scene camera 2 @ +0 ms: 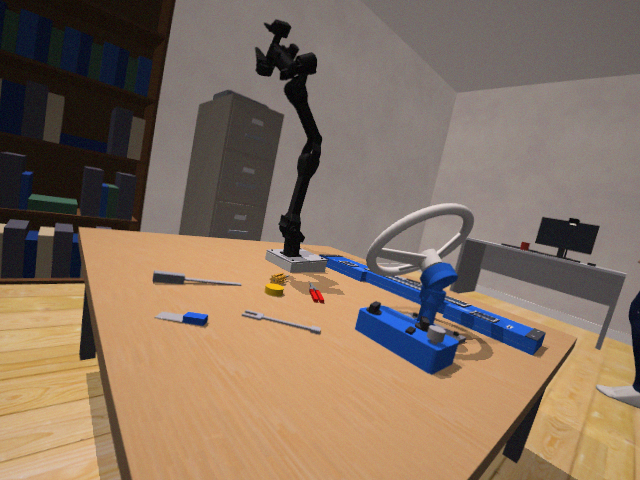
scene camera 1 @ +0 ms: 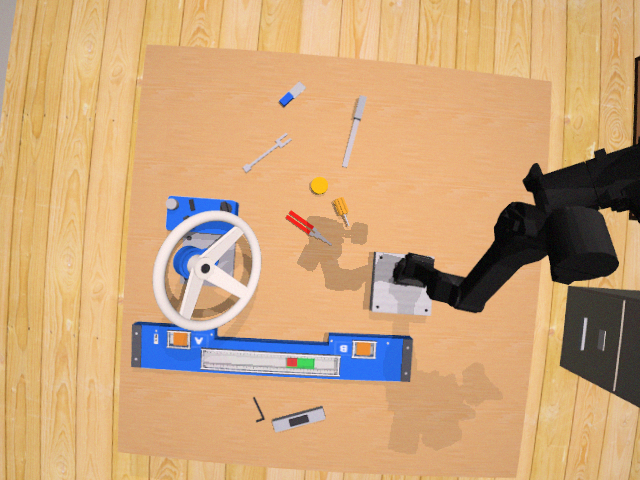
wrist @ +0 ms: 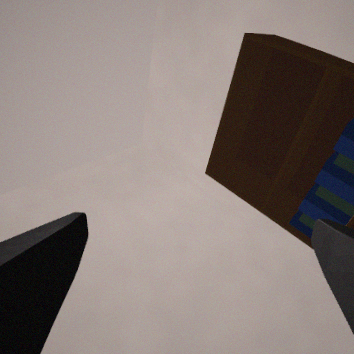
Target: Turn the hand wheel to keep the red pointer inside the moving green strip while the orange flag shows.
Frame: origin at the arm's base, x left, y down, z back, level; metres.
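Seen in the pictures: gripper, fingertip midpoint: [scene camera 2: 260,35] [wrist: 201,227]; arm's base, link origin: [scene camera 2: 290,254] [scene camera 1: 405,274].
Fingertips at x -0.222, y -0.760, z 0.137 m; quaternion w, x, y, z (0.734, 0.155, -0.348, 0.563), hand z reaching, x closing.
Note:
Offsets run from my fingertips to a thing's top centre. "spot": to the spot under its first point.
The white three-spoke hand wheel {spot: dx +0.262, dy +0.474, dz -0.733 m} [scene camera 1: 159,276] [scene camera 2: 444,208] stands tilted on a blue column at the left of the table in scene camera 1. Beside it lies the long blue gauge bar [scene camera 1: 374,369] [scene camera 2: 518,335]. In its slot the red pointer {spot: dx +0.519, dy +0.764, dz -0.438 m} [scene camera 1: 292,362] sits at the left end of the green strip {spot: dx +0.518, dy +0.765, dz -0.399 m} [scene camera 1: 305,363], touching it; whether they overlap is unclear. Orange flags show in both windows, flag A {spot: dx +0.486, dy +0.764, dz -0.780 m} [scene camera 1: 179,338] and flag B {spot: dx +0.459, dy +0.764, dz -0.236 m} [scene camera 1: 362,349]. My gripper [wrist: 201,227] [scene camera 2: 261,37] is open and empty, high above the table and far from the wheel.
A blue control box [scene camera 1: 201,206] [scene camera 2: 398,335] stands beside the wheel. Red pliers {dx +0.122, dy +0.794, dz -0.429 m} [scene camera 1: 301,222], a yellow disc {dx -0.012, dy +0.786, dz -0.414 m} [scene camera 1: 318,185], an orange screwdriver {dx +0.060, dy +0.773, dz -0.335 m} [scene camera 1: 340,206], a grey fork-ended tool {dx -0.095, dy +0.796, dz -0.584 m} [scene camera 1: 264,155] and a grey file-like tool {dx -0.187, dy +0.779, dz -0.329 m} [scene camera 1: 353,131] lie between wheel and arm or farther back.

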